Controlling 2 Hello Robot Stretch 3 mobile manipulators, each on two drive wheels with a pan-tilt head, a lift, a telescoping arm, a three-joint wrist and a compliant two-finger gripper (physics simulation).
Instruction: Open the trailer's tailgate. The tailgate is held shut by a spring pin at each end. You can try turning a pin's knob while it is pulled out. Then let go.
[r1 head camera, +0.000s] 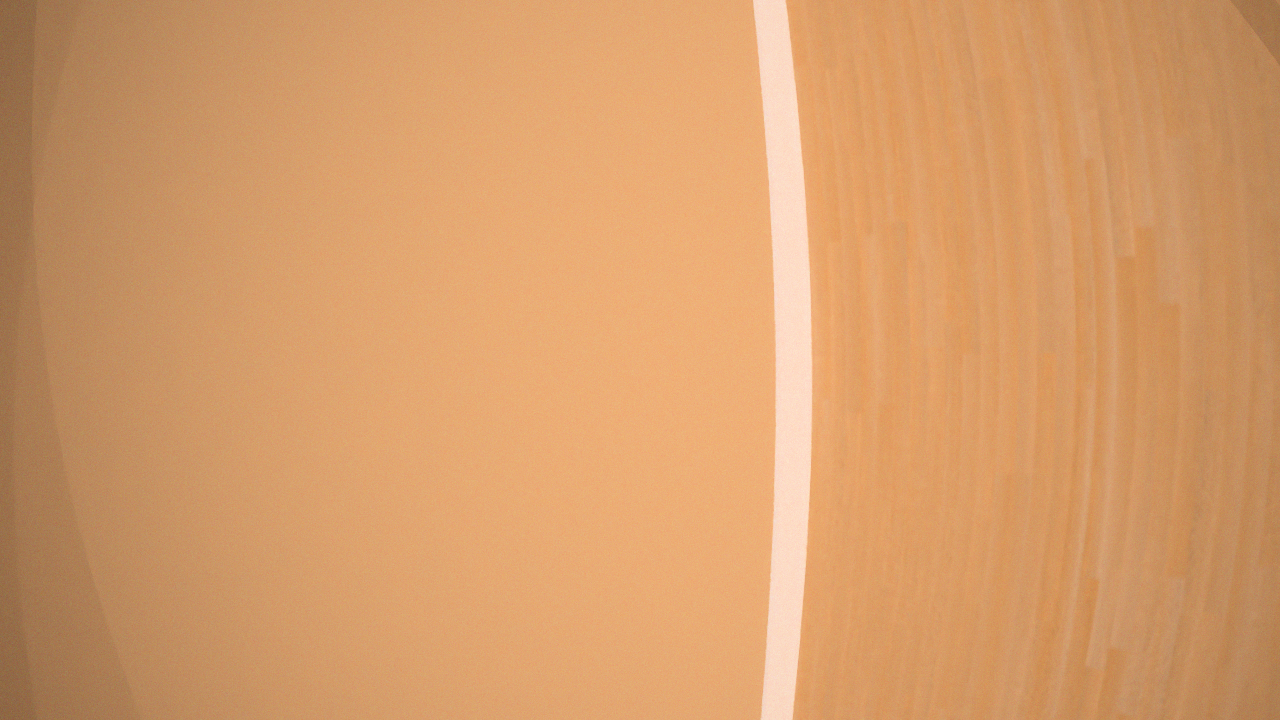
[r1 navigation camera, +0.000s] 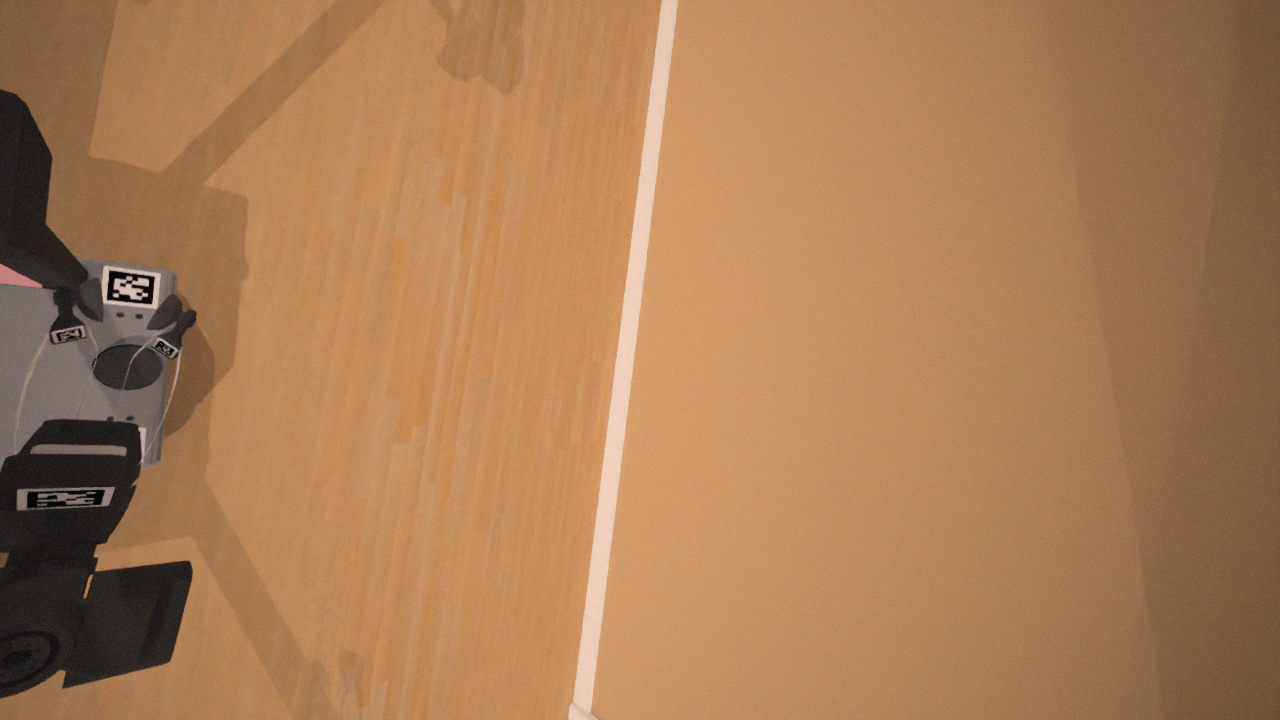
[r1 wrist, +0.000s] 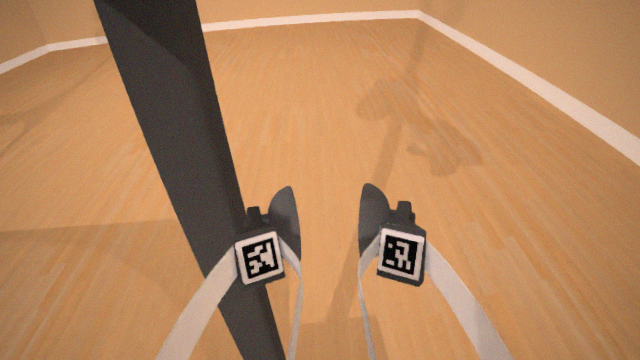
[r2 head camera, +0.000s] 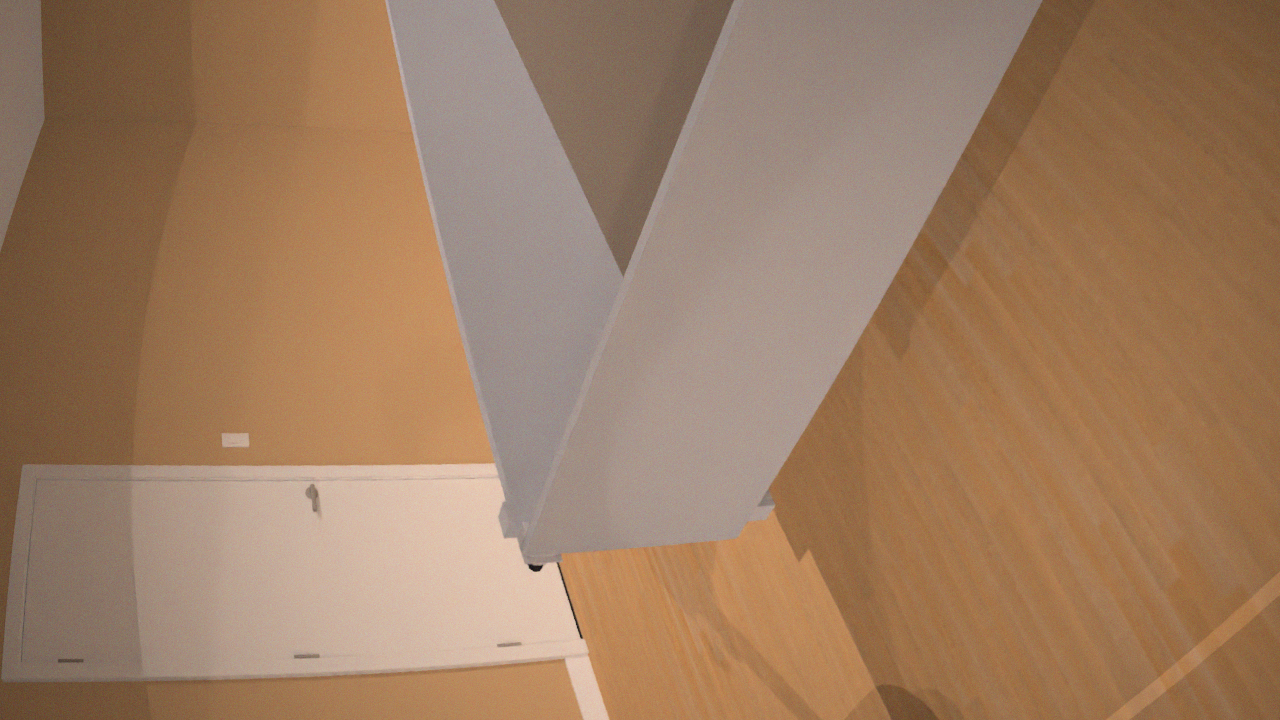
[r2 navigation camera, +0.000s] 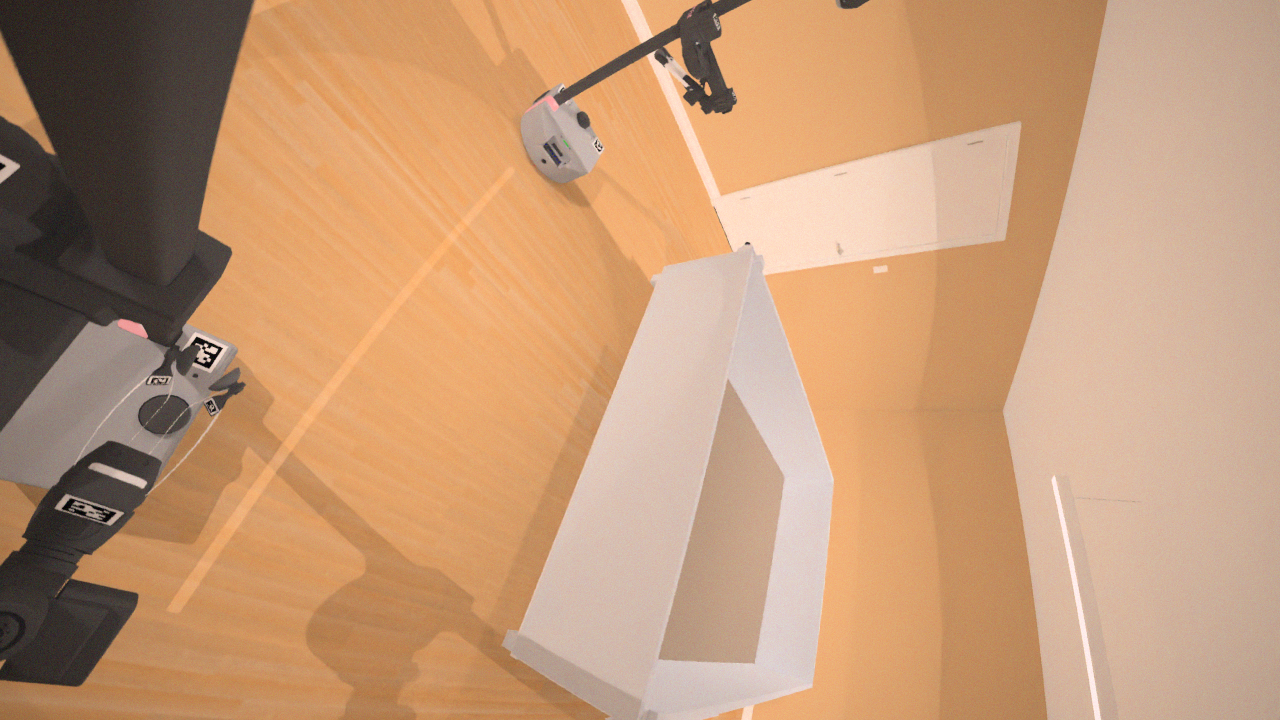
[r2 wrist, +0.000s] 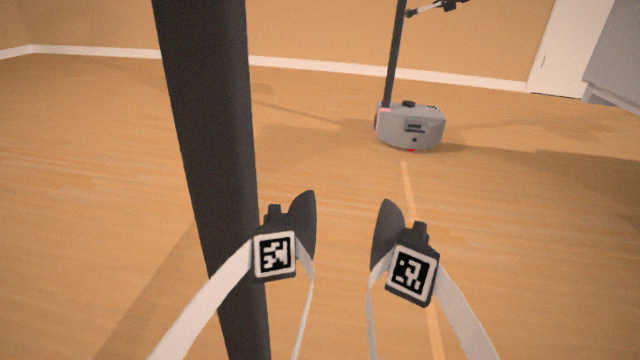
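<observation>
The pale grey trailer (r2 head camera: 760, 268) (r2 navigation camera: 644, 429) (r2 wrist: 620, 50) stands upright with its open top showing in r2's head and navigation views. A small black knob (r2 head camera: 535, 565) (r2 navigation camera: 748, 244) sticks out at its far end, near the door. The tailgate's face and a second knob do not show. r1's gripper (r1 navigation camera: 127, 308) (r1 wrist: 330, 220) is open and empty above the floor, facing the room's walls, away from the trailer. r2's gripper (r2 navigation camera: 205, 371) (r2 wrist: 344, 235) is open and empty above its own base, well apart from the trailer's long side.
r1's base (r2 navigation camera: 559, 138) (r2 wrist: 410, 127) stands on the floor beyond the trailer's far end, near the wall. A white door (r2 head camera: 268, 573) (r2 navigation camera: 877, 201) is in the wall behind that end. White baseboard (r1 head camera: 793, 358) (r1 navigation camera: 626, 358) runs along the wall beside r1. A pale line (r2 navigation camera: 358, 358) crosses the floor.
</observation>
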